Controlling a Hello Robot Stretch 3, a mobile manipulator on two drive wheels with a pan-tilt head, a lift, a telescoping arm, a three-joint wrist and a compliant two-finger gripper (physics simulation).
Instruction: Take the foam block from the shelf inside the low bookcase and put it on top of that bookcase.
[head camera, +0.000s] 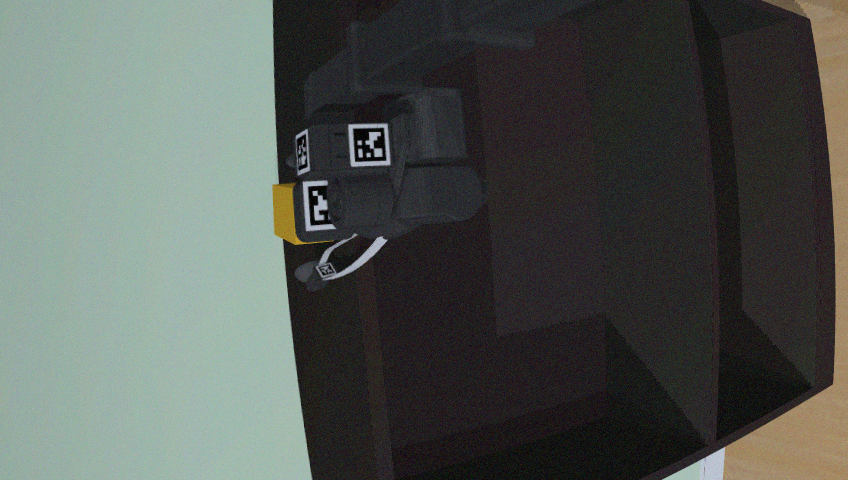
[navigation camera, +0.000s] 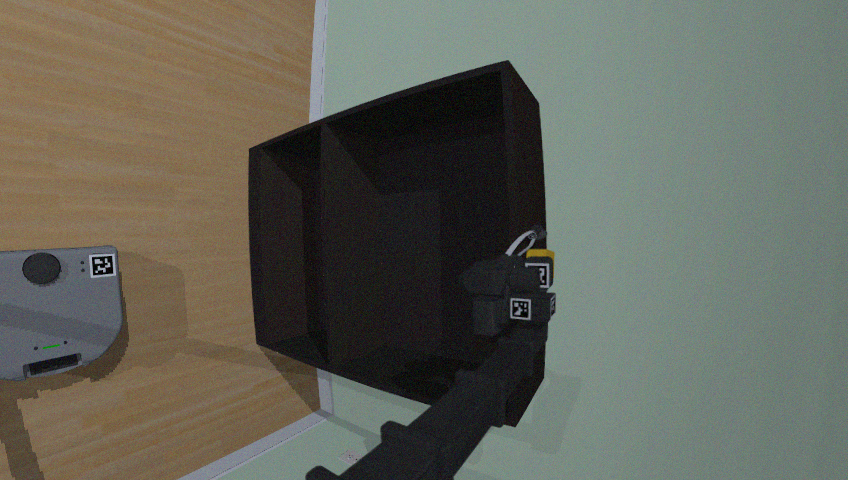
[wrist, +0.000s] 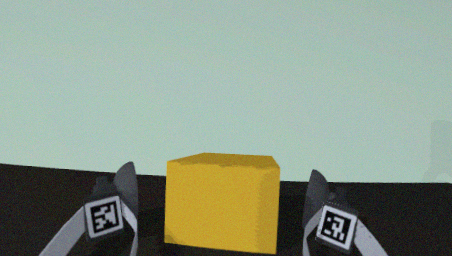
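The yellow foam block stands upright on top of the dark low bookcase, near the wall-side edge. My gripper is open in the wrist view, with one finger on each side of the block and a visible gap on both sides. In the head and navigation views the wrist hangs over the bookcase top and hides part of the block and one finger. The block's underside is hidden in the wrist view.
A pale green wall rises behind the bookcase. My arm reaches across one end of the bookcase. My base stands on the wood floor in front of the bookcase's open compartments.
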